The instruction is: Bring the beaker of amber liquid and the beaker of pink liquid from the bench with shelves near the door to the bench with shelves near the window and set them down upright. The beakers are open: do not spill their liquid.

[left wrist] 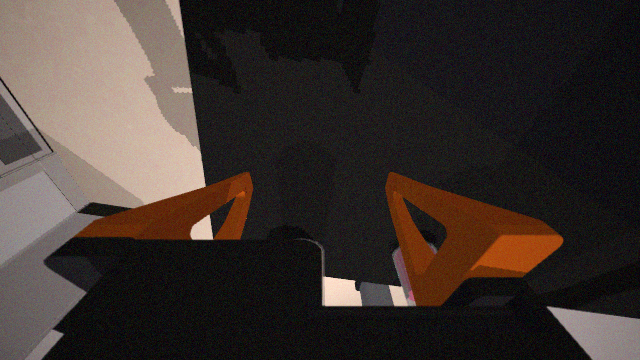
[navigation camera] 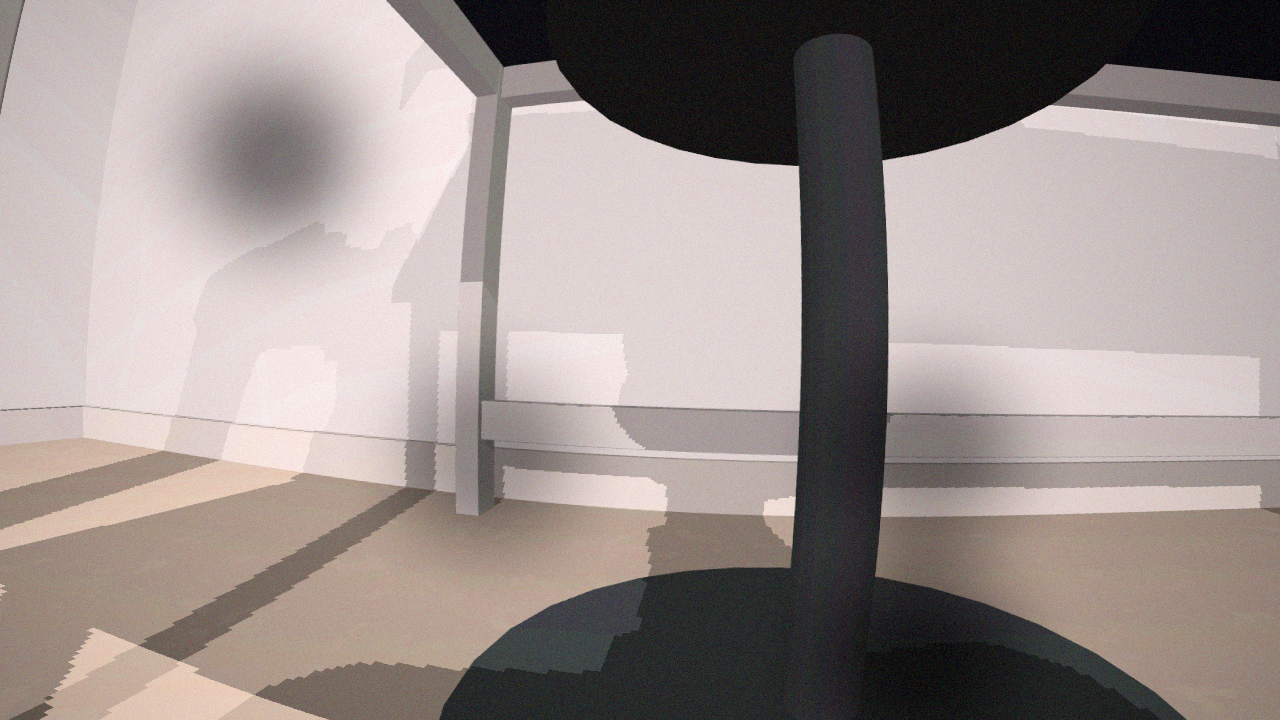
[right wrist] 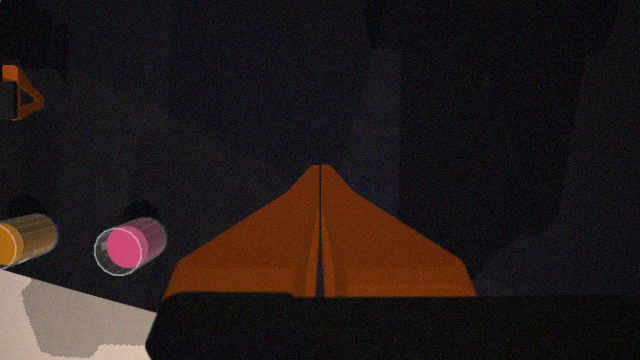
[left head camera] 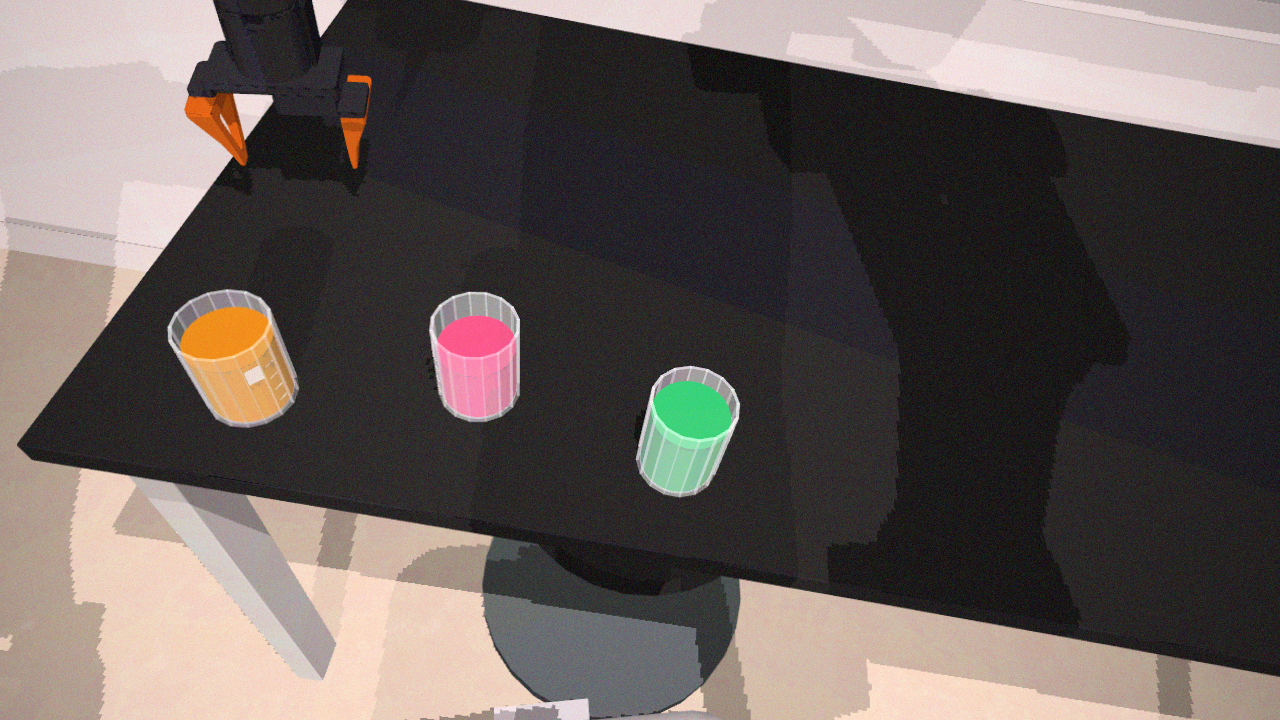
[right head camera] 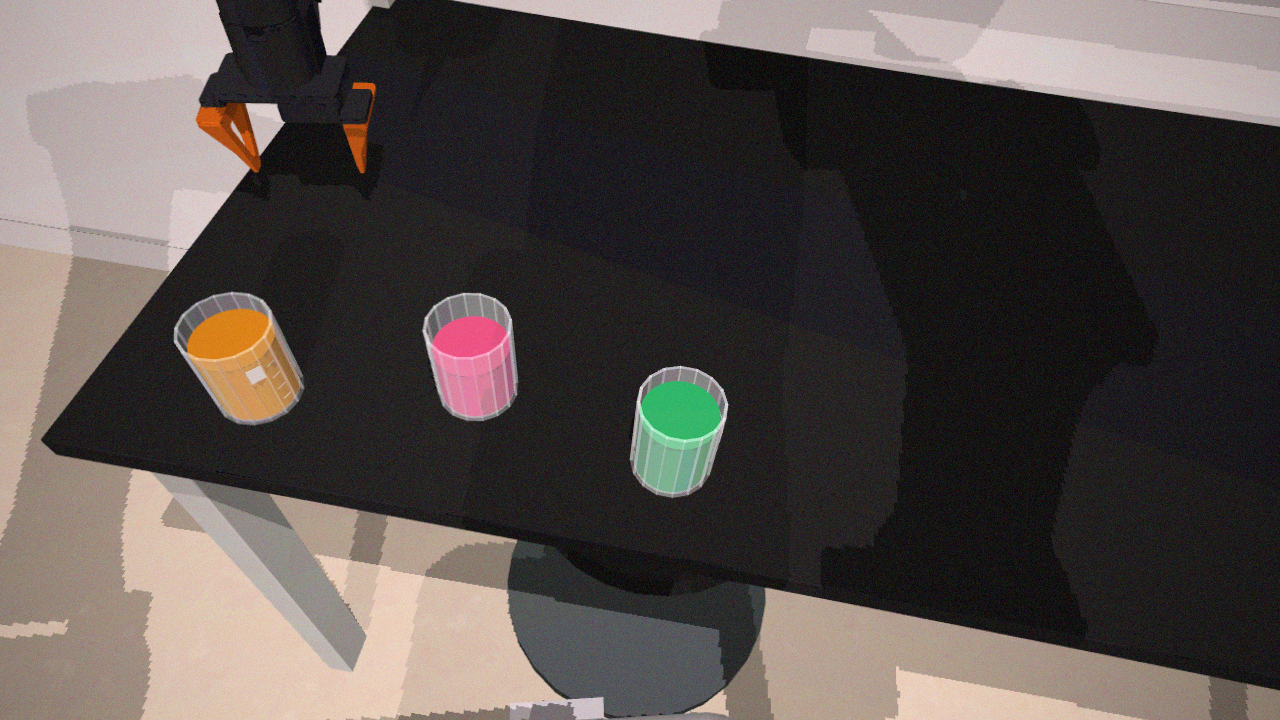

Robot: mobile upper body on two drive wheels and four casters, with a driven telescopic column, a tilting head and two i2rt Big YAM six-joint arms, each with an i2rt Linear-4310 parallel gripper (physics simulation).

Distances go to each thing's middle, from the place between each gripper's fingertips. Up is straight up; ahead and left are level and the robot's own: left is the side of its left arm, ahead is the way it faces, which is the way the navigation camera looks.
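Distances from my right hand: the pink beaker (left head camera: 475,336) is 290 mm to the left of it, 140 mm behind it and 420 mm below it; the amber beaker (left head camera: 228,342) is 470 mm to the left of it, 130 mm behind it and 420 mm below it.
My left gripper is 20 mm to the right of the amber beaker, 210 mm past it and 30 mm above it. The pink beaker, counted from my left hand, is 160 mm to the right of it, 210 mm behind it and 30 mm below it.
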